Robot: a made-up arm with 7 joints. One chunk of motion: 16 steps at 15 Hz.
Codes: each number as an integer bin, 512 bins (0 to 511) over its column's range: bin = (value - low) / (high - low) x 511, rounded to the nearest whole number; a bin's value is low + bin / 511 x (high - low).
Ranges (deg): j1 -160..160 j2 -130..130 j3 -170.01..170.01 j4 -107..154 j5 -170.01..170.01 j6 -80.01..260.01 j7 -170.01..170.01
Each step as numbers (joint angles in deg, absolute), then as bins.
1 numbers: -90.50 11.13 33.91 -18.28 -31.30 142.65 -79.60
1 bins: 111 277 306 174 208 335 136
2 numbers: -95.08 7.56 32.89 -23.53 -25.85 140.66 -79.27
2 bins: 104 270 305 163 217 332 136
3 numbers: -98.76 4.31 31.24 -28.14 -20.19 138.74 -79.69
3 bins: 98 264 302 154 225 329 136
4 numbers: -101.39 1.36 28.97 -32.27 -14.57 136.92 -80.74
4 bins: 94 258 299 146 234 326 134
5 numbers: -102.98 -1.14 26.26 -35.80 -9.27 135.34 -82.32
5 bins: 91 253 295 139 242 324 132
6 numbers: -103.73 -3.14 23.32 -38.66 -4.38 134.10 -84.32
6 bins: 90 249 291 134 249 322 129
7 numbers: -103.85 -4.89 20.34 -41.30 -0.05 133.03 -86.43
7 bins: 90 246 286 129 255 320 126
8 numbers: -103.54 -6.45 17.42 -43.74 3.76 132.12 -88.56
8 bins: 90 243 282 124 261 319 122
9 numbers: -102.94 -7.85 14.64 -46.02 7.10 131.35 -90.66
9 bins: 91 240 278 119 266 318 119
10 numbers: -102.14 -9.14 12.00 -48.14 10.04 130.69 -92.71
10 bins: 92 238 274 115 271 317 116
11 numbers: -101.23 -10.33 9.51 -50.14 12.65 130.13 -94.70
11 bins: 94 235 270 111 275 316 113
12 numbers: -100.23 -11.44 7.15 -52.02 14.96 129.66 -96.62
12 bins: 95 233 266 108 278 315 110
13 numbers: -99.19 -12.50 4.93 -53.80 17.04 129.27 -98.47
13 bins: 97 231 263 104 281 315 108
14 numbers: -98.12 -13.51 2.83 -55.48 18.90 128.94 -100.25
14 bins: 99 229 260 101 284 314 105
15 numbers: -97.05 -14.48 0.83 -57.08 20.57 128.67 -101.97
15 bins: 101 227 257 98 286 314 102
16 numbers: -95.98 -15.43 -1.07 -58.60 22.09 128.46 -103.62
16 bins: 102 225 254 95 289 313 100
